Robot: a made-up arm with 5 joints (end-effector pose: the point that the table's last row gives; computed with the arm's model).
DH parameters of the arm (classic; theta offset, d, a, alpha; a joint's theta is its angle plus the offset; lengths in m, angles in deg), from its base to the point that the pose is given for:
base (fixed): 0 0.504 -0.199 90
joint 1: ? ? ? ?
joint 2: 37.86 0 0.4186 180
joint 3: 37.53 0.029 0.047 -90
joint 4: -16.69 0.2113 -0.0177 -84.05
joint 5: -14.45 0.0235 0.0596 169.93
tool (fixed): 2.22 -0.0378 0 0
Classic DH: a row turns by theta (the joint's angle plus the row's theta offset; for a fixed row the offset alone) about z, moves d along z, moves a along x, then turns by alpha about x.
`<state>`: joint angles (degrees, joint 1 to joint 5).
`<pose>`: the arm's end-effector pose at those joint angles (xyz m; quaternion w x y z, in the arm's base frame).
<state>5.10 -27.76 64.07 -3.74 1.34</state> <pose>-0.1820 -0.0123 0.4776 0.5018 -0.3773 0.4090 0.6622</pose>
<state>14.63 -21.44 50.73 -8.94 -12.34</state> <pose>-0.1477 -0.0068 0.4577 0.5286 -0.4728 0.2812 0.6465</pose>
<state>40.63 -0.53 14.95 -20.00 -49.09</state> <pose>-0.0421 -0.0064 0.5996 0.4220 -0.8001 0.0270 0.4255</pose>
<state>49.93 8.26 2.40 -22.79 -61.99</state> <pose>-0.0774 -0.0114 0.7064 0.3657 -0.8919 -0.0023 0.2660</pose>
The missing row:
joint 1: -0.34 0 -0.17 0
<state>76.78 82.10 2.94 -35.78 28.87</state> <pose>-0.6699 0.0213 0.4489 0.2337 0.3470 0.7107 0.5656</pose>
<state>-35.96 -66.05 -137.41 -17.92 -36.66</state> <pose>0.0756 -0.0030 0.0727 0.4716 -0.8316 -0.0822 0.2816</pose>
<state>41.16 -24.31 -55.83 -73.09 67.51</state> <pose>0.1085 0.0416 0.7913 0.1643 -0.3441 -0.9243 -0.0165</pose>
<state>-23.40 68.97 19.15 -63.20 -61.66</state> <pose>-0.0919 0.0224 0.7880 0.0624 -0.8289 -0.0892 0.5488</pose>
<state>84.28 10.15 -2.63 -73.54 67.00</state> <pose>-0.3453 0.0426 0.7785 0.0362 0.3373 0.9368 0.0850</pose>
